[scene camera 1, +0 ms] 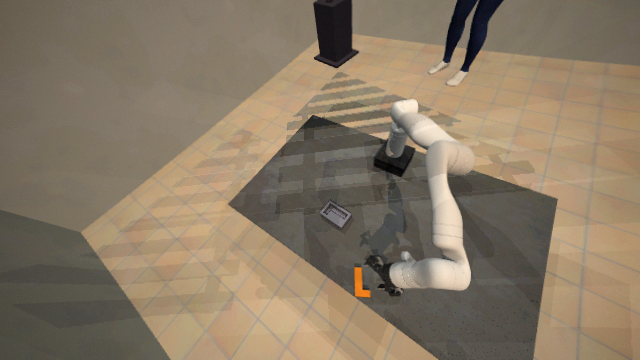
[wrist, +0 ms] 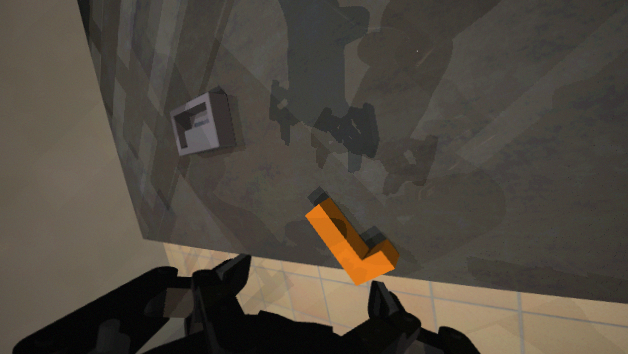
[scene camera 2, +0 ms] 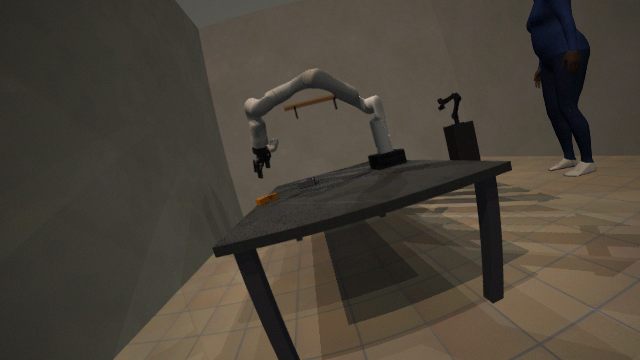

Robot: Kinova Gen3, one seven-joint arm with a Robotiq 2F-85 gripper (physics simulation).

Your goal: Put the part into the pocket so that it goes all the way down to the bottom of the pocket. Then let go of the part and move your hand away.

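Seen in the pictures: gripper, fingertip midpoint: (scene camera 1: 372, 275) (wrist: 308, 281) (scene camera 2: 264, 172); arm's base at its link origin: (scene camera 1: 393, 151) (scene camera 2: 385, 152).
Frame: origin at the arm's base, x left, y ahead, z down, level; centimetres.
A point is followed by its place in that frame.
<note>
The orange L-shaped part (scene camera 1: 358, 283) @(x 29.0, y 65.7, z 4.9 cm) (scene camera 2: 267, 199) @(x 29.9, y 64.4, z 6.4 cm) (wrist: 337, 242) @(x 28.5, y 64.8, z 4.9 cm) lies on the table near its edge. The light grey block (scene camera 1: 341, 221) @(x 5.2, y 50.2, z 4.3 cm) (scene camera 2: 307, 183) @(x 6.8, y 47.8, z 5.9 cm) (wrist: 213, 120) @(x 6.7, y 48.3, z 4.4 cm) with the L-shaped pocket sits apart from the part, farther in on the table, at the upper left in the wrist view. The pocket holds no part. My gripper (scene camera 1: 378, 276) @(x 31.8, y 61.2, z -6.5 cm) (scene camera 2: 264, 171) @(x 31.8, y 61.2, z -6.5 cm) (wrist: 308, 281) @(x 31.8, y 61.2, z -6.5 cm) is open and empty. It hangs above the table's edge region, higher than the part. In the wrist view the part lies beyond the fingertips, with its short leg near the right fingertip.
The dark table (scene camera 1: 450, 320) @(x 61.1, y 50.6, z 7.9 cm) (scene camera 2: 350, 200) @(x 66.9, y 23.7, z 7.9 cm) (wrist: 525, 150) @(x 45.5, y 53.3, z 7.9 cm) ends close beside the part, with tiled floor beyond. My arm's black base (scene camera 1: 394, 159) @(x 3.5, y 4.5, z 0.1 cm) (scene camera 2: 387, 158) @(x 9.8, y 1.2, z 3.0 cm) stands on the table. A dark pedestal (scene camera 1: 334, 32) (scene camera 2: 461, 141) and a person (scene camera 1: 465, 37) (scene camera 2: 560, 75) stand away from the table.
</note>
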